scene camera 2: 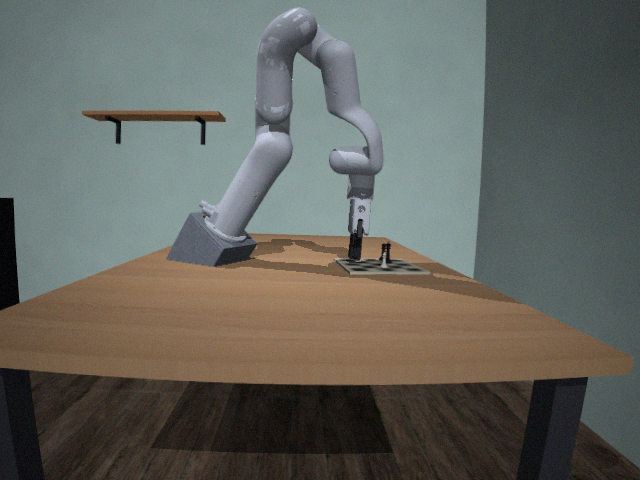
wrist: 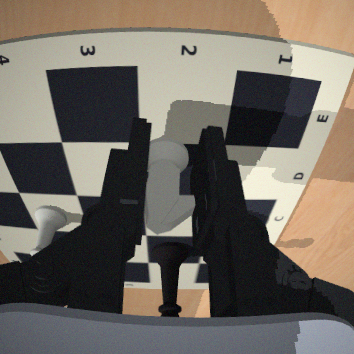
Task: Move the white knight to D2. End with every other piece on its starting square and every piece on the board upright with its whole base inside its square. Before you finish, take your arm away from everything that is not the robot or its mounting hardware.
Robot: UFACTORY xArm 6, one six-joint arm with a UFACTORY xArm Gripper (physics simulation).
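Frame: origin at the arm's base, x ahead, y left, z up, level; metres.
Where they show: gripper, fingertip midpoint: (scene camera 2: pixel 354 258) (wrist: pixel 172 148); arm's base, origin of the base link: (scene camera 2: pixel 225 228).
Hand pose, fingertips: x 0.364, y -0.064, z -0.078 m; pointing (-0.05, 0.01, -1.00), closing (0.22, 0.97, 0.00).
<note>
Things, the pixels of their centre, and the offset from my fingertips. "spot": a spot on its surface instead. Level surfaces: height alone.
- chessboard, body centre: (wrist: pixel 113 212) (scene camera 2: pixel 378 265) dy -0.041, dx +0.059, dz -0.014 m
- white knight, body centre: (wrist: pixel 165 188) dy -0.004, dx +0.010, dz +0.013 m
- dark D2 square, surface spot: (wrist: pixel 185 175) spot: dy +0.004, dx +0.028, dz -0.011 m
- square's edge with E2, surface spot: (wrist: pixel 175 85) spot: dy +0.003, dx -0.023, dz -0.011 m
- slim white piece, body centre: (wrist: pixel 42 244) (scene camera 2: pixel 384 259) dy -0.083, dx +0.056, dz +0.011 m
- dark piece, body centre: (wrist: pixel 169 292) (scene camera 2: pixel 387 251) dy -0.012, dx +0.102, dz +0.021 m
- wooden table, its level: dz -0.017 m
My gripper (scene camera 2: pixel 355 257) (wrist: pixel 172 148) points down over the chessboard (scene camera 2: pixel 392 272) (wrist: pixel 135 45) and is shut on the white knight (wrist: pixel 167 187). The knight looks upright. In the wrist view its base shows over the dark D2 square (wrist: pixel 185 175), near that square's edge with E2 (wrist: pixel 175 85). I cannot tell whether the base touches the board. In the scene view the fingers hide most of the knight, low at the board.
A slim white piece (scene camera 2: pixel 384 260) (wrist: pixel 50 218) stands upright left of the fingers in the wrist view. A dark piece (wrist: pixel 170 257) stands beyond the knight. Two dark tops (scene camera 2: pixel 386 246) show behind the white piece in the scene view. The wooden table (scene camera 2: pixel 258 320) surrounds the board.
</note>
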